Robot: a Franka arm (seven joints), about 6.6 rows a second.
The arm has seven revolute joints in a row. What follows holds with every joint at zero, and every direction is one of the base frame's.
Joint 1 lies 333 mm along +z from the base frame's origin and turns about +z.
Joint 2 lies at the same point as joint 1 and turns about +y.
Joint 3 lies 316 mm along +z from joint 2 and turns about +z.
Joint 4 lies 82.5 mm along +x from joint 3 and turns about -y.
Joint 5 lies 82.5 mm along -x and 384 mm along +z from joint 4 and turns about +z.
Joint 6 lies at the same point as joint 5 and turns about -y.
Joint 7 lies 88 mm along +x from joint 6 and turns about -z.
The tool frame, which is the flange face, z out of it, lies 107 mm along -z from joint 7; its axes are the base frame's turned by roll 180, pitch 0 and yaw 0 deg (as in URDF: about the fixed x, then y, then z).
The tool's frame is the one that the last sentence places.
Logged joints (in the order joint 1, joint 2, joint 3, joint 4, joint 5, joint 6, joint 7), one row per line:
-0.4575 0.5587 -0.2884 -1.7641 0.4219 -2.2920 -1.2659
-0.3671 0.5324 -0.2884 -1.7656 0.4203 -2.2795 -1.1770
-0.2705 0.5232 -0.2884 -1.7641 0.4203 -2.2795 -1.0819
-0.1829 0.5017 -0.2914 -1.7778 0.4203 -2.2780 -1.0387
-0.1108 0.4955 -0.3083 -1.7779 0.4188 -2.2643 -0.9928
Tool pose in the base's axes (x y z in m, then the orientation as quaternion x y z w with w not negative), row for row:
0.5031 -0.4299 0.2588 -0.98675 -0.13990 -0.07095 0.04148
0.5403 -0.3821 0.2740 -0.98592 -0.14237 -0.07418 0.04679
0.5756 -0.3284 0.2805 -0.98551 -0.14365 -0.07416 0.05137
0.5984 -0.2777 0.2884 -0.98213 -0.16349 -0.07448 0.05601
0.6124 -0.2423 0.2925 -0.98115 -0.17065 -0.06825 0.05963
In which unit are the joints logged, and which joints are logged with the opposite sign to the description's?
The joints are logged in radians. Opposite sign: joint 6.
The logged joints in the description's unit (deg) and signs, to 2 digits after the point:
-26.21 32.01 -16.52 -101.08 24.17 131.32 -72.53
-21.03 30.50 -16.52 -101.16 24.08 130.61 -67.44
-15.50 29.98 -16.52 -101.08 24.08 130.61 -61.99
-10.48 28.75 -16.70 -101.86 24.08 130.52 -59.51
-6.35 28.39 -17.66 -101.87 24.00 129.73 -56.88

